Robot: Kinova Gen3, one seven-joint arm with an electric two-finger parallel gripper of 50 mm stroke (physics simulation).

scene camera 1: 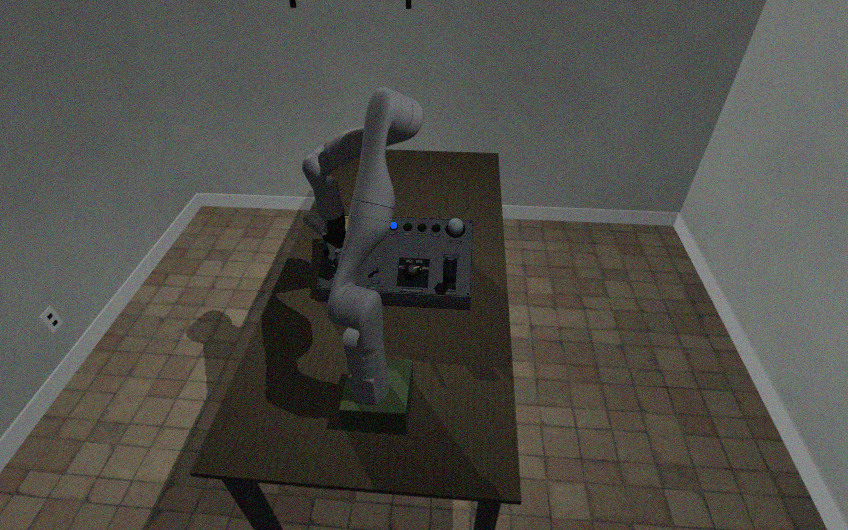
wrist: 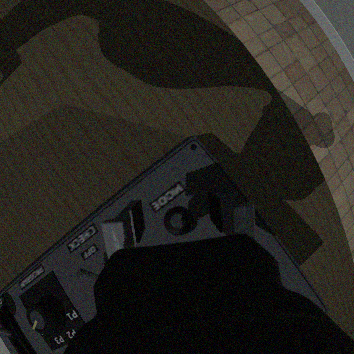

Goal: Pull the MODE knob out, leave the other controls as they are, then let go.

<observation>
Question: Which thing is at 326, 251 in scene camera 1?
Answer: My gripper.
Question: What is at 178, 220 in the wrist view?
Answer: A mode knob.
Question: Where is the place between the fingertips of my gripper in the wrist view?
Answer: At 175, 209
</observation>
